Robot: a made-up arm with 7 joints.
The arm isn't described. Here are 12 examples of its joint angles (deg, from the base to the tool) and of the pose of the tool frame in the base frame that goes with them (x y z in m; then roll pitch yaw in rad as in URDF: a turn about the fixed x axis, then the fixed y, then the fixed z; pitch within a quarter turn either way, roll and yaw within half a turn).
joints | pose
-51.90 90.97 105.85 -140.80 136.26 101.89 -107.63 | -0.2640 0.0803 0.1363 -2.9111 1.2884 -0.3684
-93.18 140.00 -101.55 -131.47 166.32 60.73 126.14 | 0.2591 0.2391 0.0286 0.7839 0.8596 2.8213
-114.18 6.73 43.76 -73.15 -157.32 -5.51 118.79 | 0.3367 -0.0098 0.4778 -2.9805 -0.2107 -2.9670
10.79 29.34 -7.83 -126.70 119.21 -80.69 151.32 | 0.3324 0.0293 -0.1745 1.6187 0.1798 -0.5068
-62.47 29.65 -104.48 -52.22 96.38 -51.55 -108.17 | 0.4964 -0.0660 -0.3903 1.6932 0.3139 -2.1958
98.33 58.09 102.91 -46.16 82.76 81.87 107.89 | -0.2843 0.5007 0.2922 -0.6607 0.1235 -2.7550
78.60 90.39 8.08 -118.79 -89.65 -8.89 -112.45 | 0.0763 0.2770 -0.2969 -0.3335 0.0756 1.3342
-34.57 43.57 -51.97 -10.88 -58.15 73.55 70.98 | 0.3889 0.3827 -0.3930 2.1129 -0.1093 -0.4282
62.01 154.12 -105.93 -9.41 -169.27 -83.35 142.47 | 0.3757 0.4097 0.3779 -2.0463 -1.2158 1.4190
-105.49 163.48 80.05 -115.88 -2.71 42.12 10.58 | -0.3691 -0.1871 -0.1021 -1.2789 0.2182 -0.9155
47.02 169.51 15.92 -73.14 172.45 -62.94 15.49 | 0.5680 0.1172 0.0738 -2.6832 -0.8118 2.7419
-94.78 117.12 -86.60 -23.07 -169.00 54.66 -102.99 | 0.0550 0.6232 0.2405 2.3613 -0.9977 -2.0384
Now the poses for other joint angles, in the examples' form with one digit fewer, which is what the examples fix.
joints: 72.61 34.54 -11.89 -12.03 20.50 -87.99 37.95
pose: -0.602 0.233 -0.188 0.231 -0.636 0.320
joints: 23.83 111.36 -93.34 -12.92 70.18 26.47 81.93
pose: -0.027 0.647 0.182 2.193 -0.650 0.044
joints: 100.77 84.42 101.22 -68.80 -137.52 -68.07 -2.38
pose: 0.134 0.528 0.243 -1.291 0.396 -2.777
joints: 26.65 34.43 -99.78 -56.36 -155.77 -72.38 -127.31
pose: -0.318 0.013 -0.540 0.531 1.160 -0.216
